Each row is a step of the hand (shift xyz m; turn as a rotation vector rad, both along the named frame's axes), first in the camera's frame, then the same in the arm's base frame.
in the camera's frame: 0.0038 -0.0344 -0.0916 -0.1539 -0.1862 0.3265
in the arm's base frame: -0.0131 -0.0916 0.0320 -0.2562 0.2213 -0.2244
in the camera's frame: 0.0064 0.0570 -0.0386 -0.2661 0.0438 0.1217
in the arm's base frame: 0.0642 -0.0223 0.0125 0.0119 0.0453 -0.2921
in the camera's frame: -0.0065 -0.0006 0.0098 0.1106 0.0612 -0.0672
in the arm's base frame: -0.0029 0.0071 -0.0089 0.0761 -0.0178 0.1199
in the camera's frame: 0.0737 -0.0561 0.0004 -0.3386 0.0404 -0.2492
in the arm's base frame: -0.0537 0.0101 0.0748 0.0900 -0.3228 -0.2571
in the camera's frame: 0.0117 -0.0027 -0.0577 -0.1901 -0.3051 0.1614
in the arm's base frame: 0.0103 -0.0510 0.0276 -0.3360 0.0318 -0.2035
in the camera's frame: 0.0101 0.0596 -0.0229 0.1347 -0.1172 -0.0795
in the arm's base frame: 0.0633 -0.0060 0.0115 -0.0947 -0.0595 0.1603
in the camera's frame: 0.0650 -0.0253 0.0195 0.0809 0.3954 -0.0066
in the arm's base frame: -0.0281 0.0318 0.0587 0.3881 0.0998 0.0485
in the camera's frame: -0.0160 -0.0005 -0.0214 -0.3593 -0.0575 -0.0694
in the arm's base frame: 0.0040 -0.0247 -0.0093 -0.0457 -0.1813 -0.3198
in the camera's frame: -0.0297 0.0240 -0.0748 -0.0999 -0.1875 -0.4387
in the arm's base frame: 0.0396 -0.0735 -0.0093 -0.0868 -0.4778 0.0422
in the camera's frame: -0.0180 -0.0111 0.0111 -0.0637 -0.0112 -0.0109
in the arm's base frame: -0.0135 0.0028 -0.0195 -0.0094 -0.0310 -0.0570
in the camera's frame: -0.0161 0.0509 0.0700 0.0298 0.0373 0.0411
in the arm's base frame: 0.0339 0.0713 -0.0390 0.0277 0.0548 0.0141
